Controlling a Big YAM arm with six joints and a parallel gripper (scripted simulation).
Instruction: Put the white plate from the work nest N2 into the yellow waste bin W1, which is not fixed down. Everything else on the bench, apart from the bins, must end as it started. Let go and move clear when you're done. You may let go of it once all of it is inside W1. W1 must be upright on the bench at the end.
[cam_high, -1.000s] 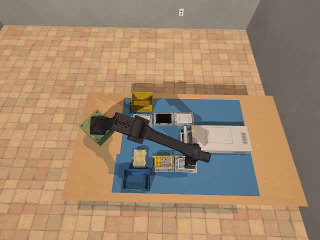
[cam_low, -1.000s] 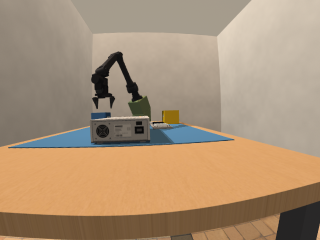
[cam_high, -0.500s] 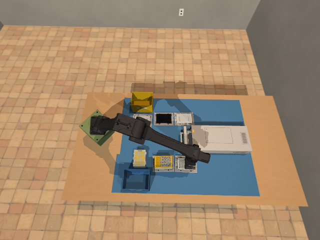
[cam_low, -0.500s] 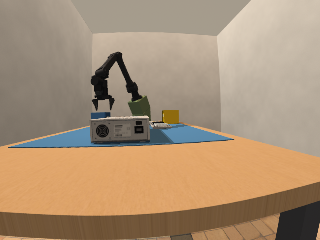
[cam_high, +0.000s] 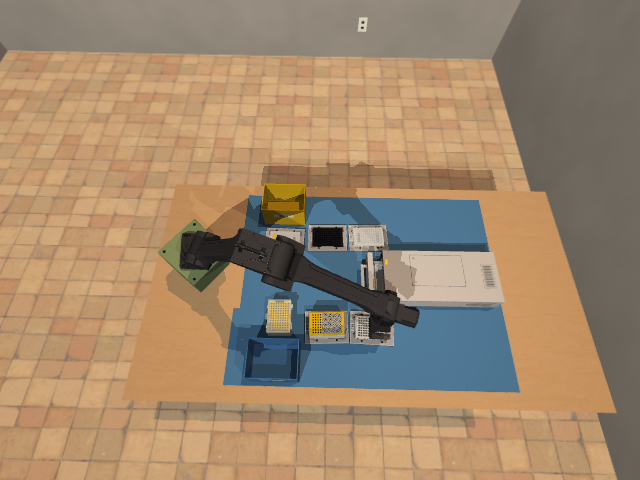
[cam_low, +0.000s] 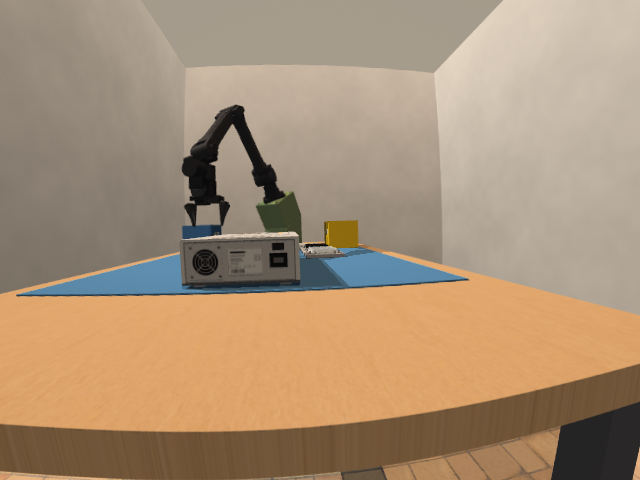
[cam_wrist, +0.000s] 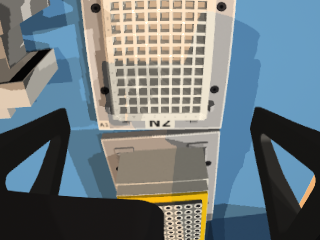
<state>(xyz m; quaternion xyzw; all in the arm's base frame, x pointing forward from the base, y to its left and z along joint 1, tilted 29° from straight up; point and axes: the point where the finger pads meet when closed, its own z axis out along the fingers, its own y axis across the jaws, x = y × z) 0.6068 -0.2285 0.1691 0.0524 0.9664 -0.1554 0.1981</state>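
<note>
Now: hand 10 cm above the white plate. Also, from my hand: black plate: 40 cm to the left, 12 cm behind, 10 cm below; blue bin: 37 cm behind, 8 cm to the right, 8 cm below; instrument box: 20 cm ahead, 16 cm to the left, 8 cm below.
</note>
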